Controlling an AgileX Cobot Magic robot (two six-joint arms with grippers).
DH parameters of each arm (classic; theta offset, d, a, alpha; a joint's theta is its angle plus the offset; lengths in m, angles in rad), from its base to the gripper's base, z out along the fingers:
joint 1: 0 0.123 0 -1.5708
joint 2: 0.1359 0 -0.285 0
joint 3: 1.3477 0 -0.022 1.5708
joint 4: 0 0.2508 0 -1.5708
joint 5: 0 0 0.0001 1.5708
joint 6: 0 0.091 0 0
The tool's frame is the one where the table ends.
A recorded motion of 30 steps. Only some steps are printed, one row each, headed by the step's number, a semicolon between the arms.
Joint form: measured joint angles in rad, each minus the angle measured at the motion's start. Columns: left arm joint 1, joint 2, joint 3, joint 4, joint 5, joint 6; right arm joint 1, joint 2, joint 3, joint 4, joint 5, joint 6.
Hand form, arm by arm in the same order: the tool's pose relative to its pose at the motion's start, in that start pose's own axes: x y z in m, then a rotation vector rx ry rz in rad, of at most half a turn. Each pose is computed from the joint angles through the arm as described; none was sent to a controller.
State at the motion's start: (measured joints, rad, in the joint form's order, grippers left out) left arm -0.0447 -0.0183 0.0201 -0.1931 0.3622 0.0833; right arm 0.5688 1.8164 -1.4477 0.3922 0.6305 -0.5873
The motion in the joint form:
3: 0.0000 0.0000 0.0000 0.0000 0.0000 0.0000; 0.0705 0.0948 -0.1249 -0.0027 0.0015 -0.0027
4: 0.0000 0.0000 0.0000 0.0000 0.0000 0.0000; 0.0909 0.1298 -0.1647 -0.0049 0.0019 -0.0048
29: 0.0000 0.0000 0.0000 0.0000 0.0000 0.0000; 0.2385 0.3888 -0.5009 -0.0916 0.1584 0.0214
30: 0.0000 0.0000 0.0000 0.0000 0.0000 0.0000; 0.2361 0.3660 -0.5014 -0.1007 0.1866 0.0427
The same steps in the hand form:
3: 0.0000 0.0000 0.0000 0.0000 0.0000 0.0000; -0.0242 0.0203 0.0243 -0.0393 -0.0267 -0.0637
4: 0.0000 0.0000 0.0000 0.0000 0.0000 0.0000; -0.0301 0.0265 0.0340 -0.0510 -0.0305 -0.0836
29: 0.0000 0.0000 0.0000 0.0000 0.0000 0.0000; -0.0578 0.0847 0.0988 -0.1560 0.0551 -0.2558
30: 0.0000 0.0000 0.0000 0.0000 0.0000 0.0000; -0.0608 0.0840 0.0881 -0.1549 0.0620 -0.2443

